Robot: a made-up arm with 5 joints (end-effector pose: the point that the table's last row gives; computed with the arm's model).
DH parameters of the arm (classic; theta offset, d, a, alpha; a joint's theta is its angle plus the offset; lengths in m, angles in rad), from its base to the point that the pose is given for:
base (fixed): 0.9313 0 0.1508 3.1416
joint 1: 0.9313 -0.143 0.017 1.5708
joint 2: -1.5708 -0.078 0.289 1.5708
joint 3: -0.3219 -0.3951 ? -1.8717
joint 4: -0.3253 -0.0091 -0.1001 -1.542
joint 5: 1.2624 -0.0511 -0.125 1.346
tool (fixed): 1.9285 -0.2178 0 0
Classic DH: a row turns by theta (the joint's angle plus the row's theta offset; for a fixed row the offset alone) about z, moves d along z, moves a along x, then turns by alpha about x.
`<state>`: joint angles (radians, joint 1 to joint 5).
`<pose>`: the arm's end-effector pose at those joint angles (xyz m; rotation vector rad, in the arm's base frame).
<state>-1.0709 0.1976 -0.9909 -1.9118 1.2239</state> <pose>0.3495 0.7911 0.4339 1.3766 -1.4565 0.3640</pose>
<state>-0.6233 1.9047 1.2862 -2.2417 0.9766</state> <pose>0.0558 0.0784 -0.5134 0.9644 -0.1455 2.2153</pose>
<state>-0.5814 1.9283 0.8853 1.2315 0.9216</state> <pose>0.0018 0.1337 -0.0860 -0.7941 2.3940 -0.5060</pose>
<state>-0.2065 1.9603 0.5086 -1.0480 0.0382</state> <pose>-0.1138 -0.1003 -0.5149 -0.5333 0.8026 0.7812</pose>
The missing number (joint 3, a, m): -0.1287
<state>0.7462 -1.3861 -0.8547 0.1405 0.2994</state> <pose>0.2568 0.4960 0.5637 0.3829 -1.4135 0.2878</pose>
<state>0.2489 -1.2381 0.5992 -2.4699 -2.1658</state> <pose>-0.0510 -0.2217 0.6013 -0.8762 1.1420 2.1564</pose>
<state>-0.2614 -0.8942 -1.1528 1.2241 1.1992</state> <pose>-0.1458 0.1384 0.7187 2.0064 0.8099 1.5268</pose>
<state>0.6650 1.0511 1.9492 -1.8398 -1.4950</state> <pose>0.5991 -0.4944 -0.0057 -2.0742 -1.2681 -0.0136</pose>
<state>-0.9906 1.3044 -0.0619 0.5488 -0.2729</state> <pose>-0.0240 0.1564 -0.1010 -0.8425 1.7666 0.8764</pose>
